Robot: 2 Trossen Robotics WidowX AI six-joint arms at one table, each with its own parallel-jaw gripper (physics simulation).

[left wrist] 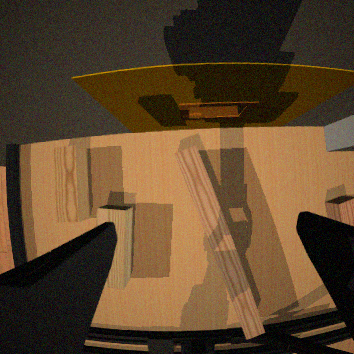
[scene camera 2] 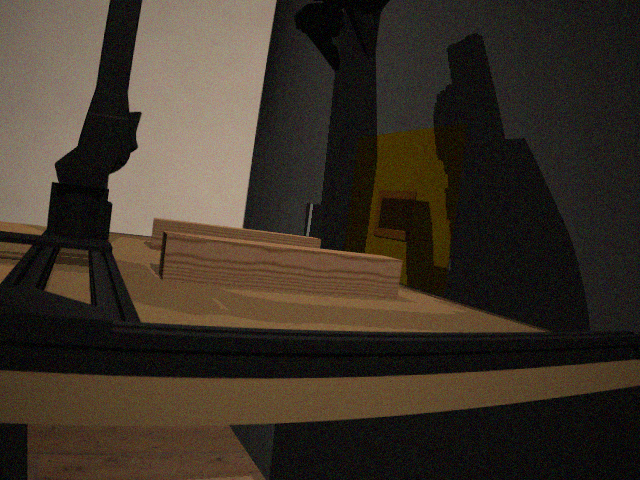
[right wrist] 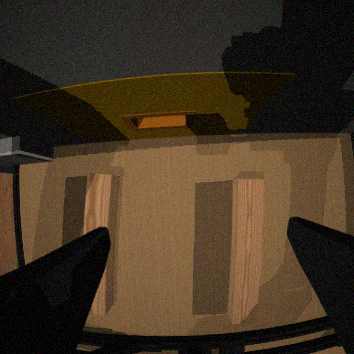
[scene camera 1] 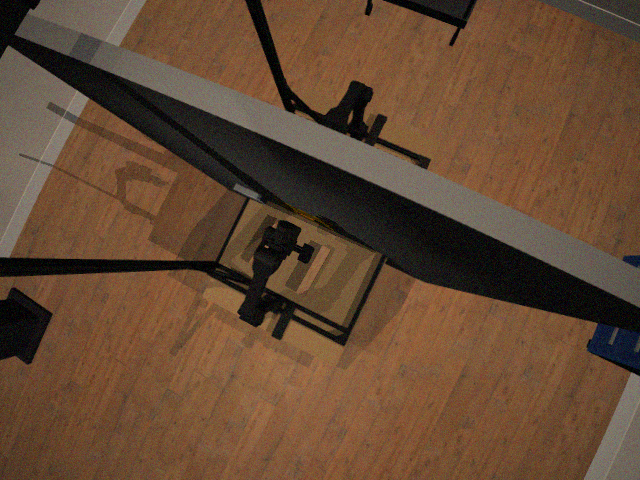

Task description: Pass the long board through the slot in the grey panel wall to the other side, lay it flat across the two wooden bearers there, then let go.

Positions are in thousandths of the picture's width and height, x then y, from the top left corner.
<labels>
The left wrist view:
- left gripper: 589, 643
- slot: 677, 309
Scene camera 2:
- right gripper: 552, 132
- slot: 616, 447
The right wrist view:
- right gripper: 564, 657
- slot: 490, 338
</labels>
